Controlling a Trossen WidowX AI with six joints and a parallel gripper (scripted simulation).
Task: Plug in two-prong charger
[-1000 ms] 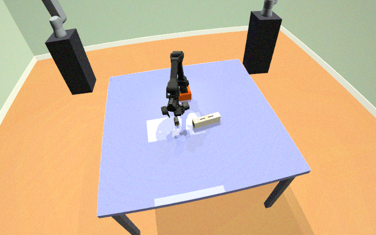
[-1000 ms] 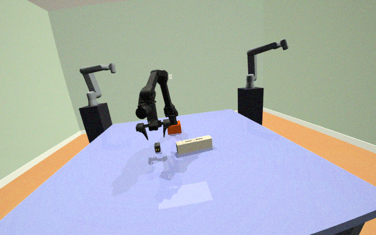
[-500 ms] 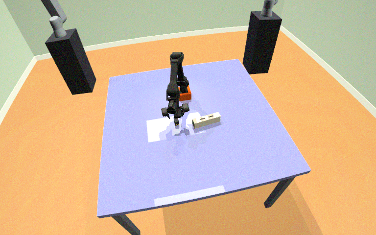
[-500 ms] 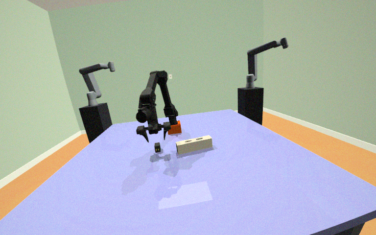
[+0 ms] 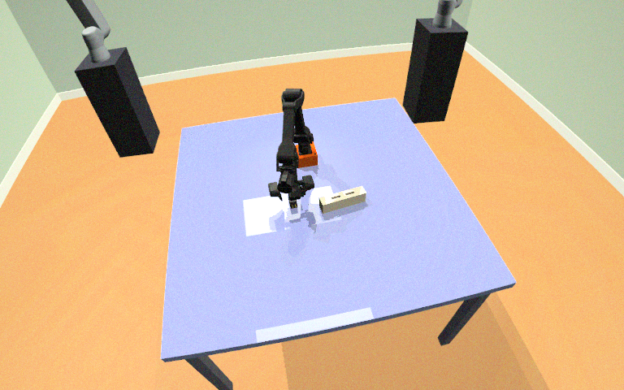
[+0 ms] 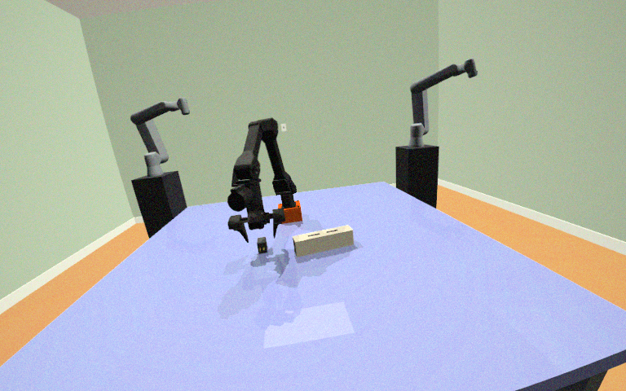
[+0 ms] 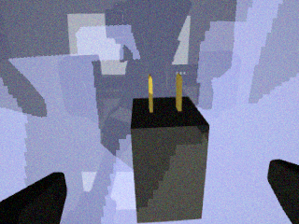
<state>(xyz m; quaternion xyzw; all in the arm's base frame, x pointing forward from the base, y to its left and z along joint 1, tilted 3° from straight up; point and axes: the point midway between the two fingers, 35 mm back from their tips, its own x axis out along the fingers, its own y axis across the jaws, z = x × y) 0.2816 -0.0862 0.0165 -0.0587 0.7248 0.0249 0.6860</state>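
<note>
My gripper tip is now 20 mm short of the black two-prong charger and 20 mm above it.
</note>
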